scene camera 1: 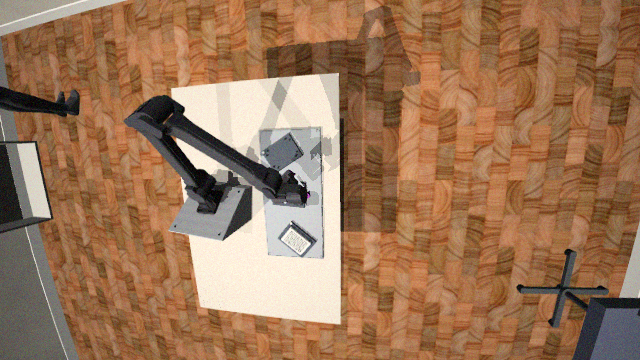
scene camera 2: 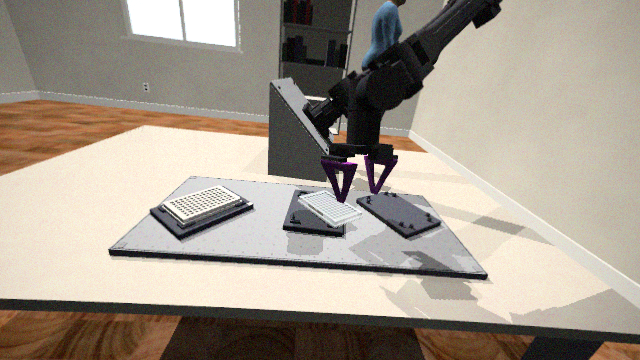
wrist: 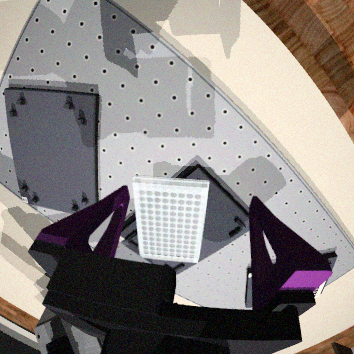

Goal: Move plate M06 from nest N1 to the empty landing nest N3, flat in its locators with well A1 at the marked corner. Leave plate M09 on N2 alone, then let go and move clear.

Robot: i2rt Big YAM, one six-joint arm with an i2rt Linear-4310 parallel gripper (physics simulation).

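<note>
A pale, see-through well plate [scene camera 2: 330,208] [wrist: 172,220] lies turned askew across the middle nest [scene camera 2: 311,223] [wrist: 220,215], overhanging its edge, not square in the locators. The arm hides it in scene camera 1. A cream plate [scene camera 1: 296,240] [scene camera 2: 202,204] sits on the nest [scene camera 2: 178,230] at the left in scene camera 2. The third nest [scene camera 1: 284,150] [scene camera 2: 400,215] [wrist: 55,145] is empty, its small locators showing. Nest labels, plate names and the corner mark are not readable. My gripper [scene camera 2: 358,197] [wrist: 188,196] is open and empty above the pale plate, its purple fingers spread to either side.
The nests stand on a grey perforated board [scene camera 1: 295,214] [scene camera 2: 240,245] [wrist: 165,120] on a cream table [scene camera 1: 250,290] [scene camera 2: 75,210]. The arm's wedge-shaped base [scene camera 1: 210,227] [scene camera 2: 295,145] stands behind the board. A person [scene camera 2: 385,30] is in the background, behind the arm.
</note>
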